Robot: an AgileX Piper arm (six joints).
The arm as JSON. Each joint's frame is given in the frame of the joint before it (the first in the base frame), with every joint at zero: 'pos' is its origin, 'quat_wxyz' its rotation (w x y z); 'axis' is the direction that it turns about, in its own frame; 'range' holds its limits. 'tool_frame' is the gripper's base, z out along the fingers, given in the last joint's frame.
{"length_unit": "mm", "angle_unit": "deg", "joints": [
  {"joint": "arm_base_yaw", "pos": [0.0, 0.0, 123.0], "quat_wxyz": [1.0, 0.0, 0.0, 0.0], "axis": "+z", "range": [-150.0, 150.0]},
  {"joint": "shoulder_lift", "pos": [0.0, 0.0, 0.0], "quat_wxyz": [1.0, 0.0, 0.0, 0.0], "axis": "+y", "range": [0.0, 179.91]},
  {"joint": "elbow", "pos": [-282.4, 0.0, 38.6], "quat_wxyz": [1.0, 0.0, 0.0, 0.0], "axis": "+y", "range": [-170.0, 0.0]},
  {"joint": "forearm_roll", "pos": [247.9, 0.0, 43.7], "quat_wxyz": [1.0, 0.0, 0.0, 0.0], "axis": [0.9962, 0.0, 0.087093], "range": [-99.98, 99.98]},
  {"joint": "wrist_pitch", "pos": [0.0, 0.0, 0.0], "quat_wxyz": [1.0, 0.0, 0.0, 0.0], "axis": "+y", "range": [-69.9, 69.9]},
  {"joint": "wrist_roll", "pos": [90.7, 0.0, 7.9], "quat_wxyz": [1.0, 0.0, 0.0, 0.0], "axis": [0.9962, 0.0, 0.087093], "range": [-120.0, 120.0]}
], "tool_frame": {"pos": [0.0, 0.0, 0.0], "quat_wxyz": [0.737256, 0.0, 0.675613, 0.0]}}
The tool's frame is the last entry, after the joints.
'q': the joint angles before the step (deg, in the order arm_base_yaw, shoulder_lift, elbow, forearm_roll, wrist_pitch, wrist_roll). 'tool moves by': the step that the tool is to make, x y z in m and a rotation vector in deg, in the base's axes. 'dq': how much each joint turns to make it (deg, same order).
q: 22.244 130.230 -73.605 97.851 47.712 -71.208
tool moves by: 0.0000 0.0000 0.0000 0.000 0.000 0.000
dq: 0.000 0.000 0.000 0.000 0.000 0.000
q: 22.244 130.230 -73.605 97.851 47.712 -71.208
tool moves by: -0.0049 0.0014 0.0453 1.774 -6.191 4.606
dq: 0.006 -6.140 -0.008 -3.913 2.530 0.003
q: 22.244 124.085 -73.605 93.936 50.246 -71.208
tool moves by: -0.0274 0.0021 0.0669 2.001 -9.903 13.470
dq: 0.680 -9.538 -0.013 -9.462 8.395 -0.633
